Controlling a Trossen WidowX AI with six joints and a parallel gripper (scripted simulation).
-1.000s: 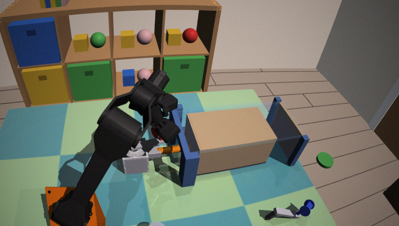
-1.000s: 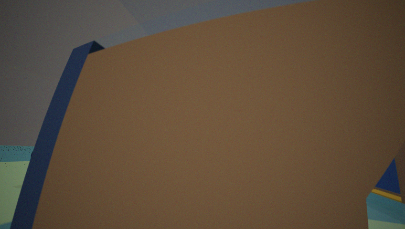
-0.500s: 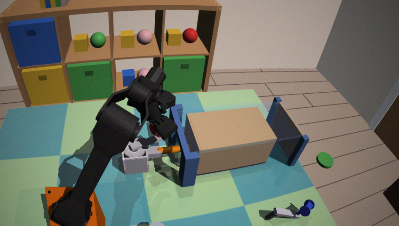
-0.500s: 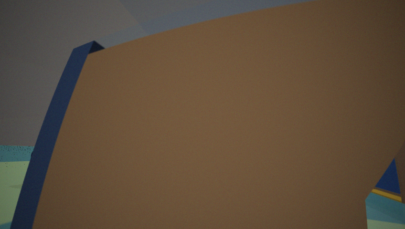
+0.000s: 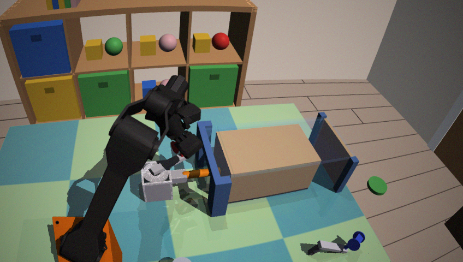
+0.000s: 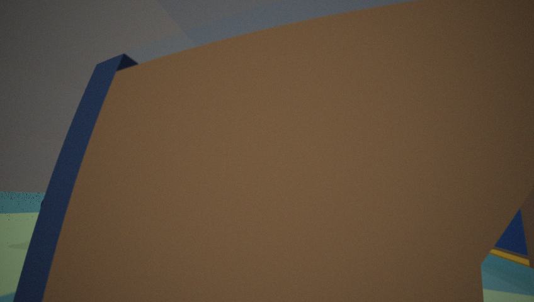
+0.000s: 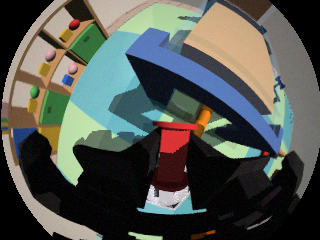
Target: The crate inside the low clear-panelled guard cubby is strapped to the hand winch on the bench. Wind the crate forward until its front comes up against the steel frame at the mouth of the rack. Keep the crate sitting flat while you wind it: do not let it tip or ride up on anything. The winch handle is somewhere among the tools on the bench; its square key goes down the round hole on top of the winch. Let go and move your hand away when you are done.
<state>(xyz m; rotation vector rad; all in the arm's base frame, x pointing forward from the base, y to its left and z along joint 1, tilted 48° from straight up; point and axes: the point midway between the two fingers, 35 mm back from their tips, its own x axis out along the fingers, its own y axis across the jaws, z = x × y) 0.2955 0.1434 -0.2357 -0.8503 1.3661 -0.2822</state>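
The crank handle lies 5 cm behind my gripper tip, 3 cm below it and 2 cm to the right of it. Also, from my gripper tip: blue frame (6 cm to the right, 5 cm ahead, 3 cm below); red knob (2 cm behind, 1 cm to the right); grey winch (13 cm behind, 10 cm below, 5 cm to the right).
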